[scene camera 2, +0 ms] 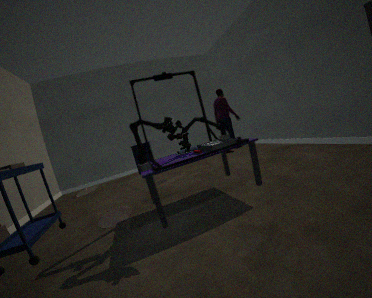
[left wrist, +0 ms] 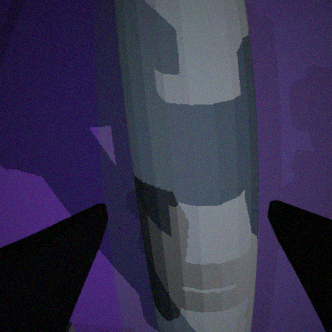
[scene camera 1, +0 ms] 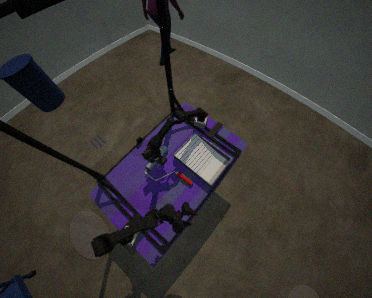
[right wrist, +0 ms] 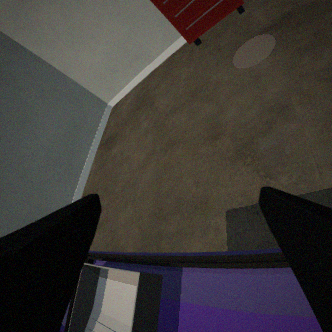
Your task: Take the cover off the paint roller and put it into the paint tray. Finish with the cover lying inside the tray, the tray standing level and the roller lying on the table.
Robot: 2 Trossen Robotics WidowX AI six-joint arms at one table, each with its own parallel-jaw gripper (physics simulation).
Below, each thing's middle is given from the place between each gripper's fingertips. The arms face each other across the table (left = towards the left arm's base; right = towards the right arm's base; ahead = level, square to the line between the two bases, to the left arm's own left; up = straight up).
My right hand is 44 cm to the right of the white paint tray [scene camera 1: 202,158], 22 cm above it and 15 cm past it.
Now: the white paint tray 32 cm ahead of my left hand, 19 cm to the left of it and 2 cm above it.
